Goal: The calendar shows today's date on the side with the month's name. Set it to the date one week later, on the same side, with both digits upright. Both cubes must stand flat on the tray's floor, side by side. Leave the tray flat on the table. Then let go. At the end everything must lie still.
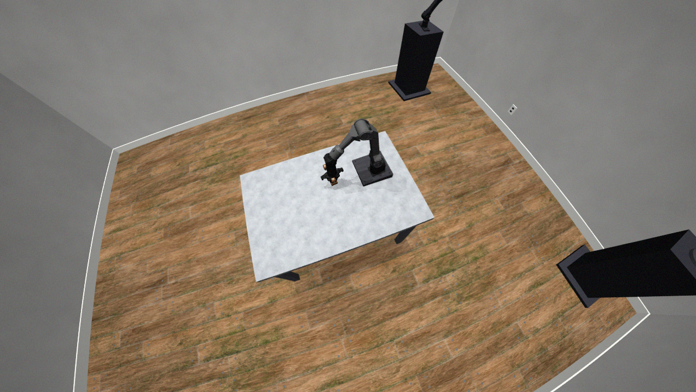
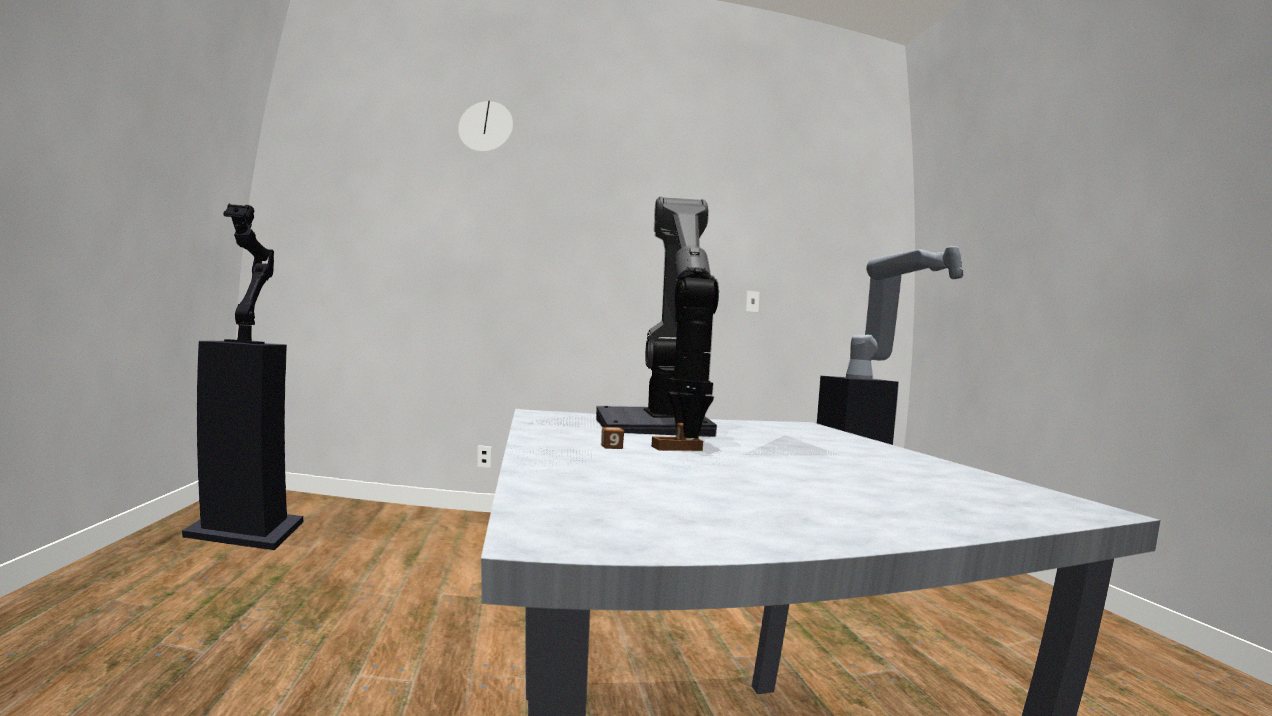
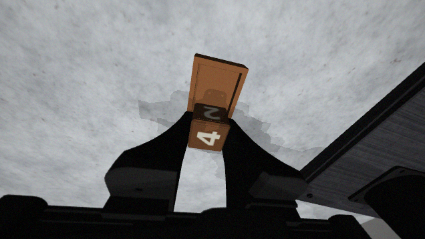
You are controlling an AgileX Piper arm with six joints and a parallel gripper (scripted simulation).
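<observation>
My hand is right at the brown cube. Also, from my hand: tray: 2 cm to the right, 2 cm below.
</observation>
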